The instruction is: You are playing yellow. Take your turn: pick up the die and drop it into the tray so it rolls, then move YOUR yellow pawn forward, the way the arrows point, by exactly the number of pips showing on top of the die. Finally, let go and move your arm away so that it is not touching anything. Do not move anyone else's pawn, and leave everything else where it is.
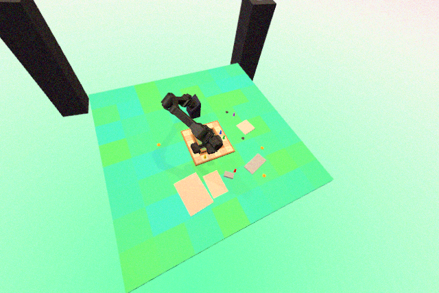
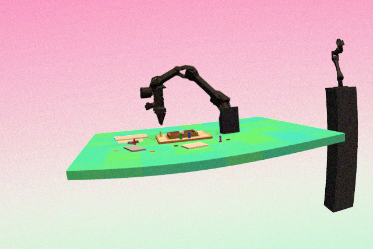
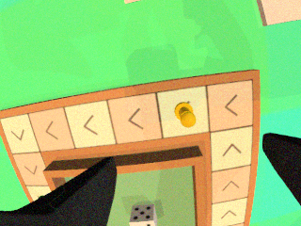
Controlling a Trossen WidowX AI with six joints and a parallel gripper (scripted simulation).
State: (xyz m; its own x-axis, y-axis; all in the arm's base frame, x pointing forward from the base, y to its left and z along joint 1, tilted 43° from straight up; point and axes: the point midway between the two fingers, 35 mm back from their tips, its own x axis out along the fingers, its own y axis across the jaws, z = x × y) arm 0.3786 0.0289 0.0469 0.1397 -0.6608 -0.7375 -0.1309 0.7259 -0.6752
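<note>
Right now my gripper tip is 50 mm above the yellow pawn and 10 mm short of it. The rest, counted from my gripper tip: green tray: 120 mm behind, 80 mm below, 50 mm to the left; white die: 110 mm behind, 60 mm below, 30 mm to the left; green pawn: 160 mm to the left, 110 mm behind, 50 mm below.
</note>
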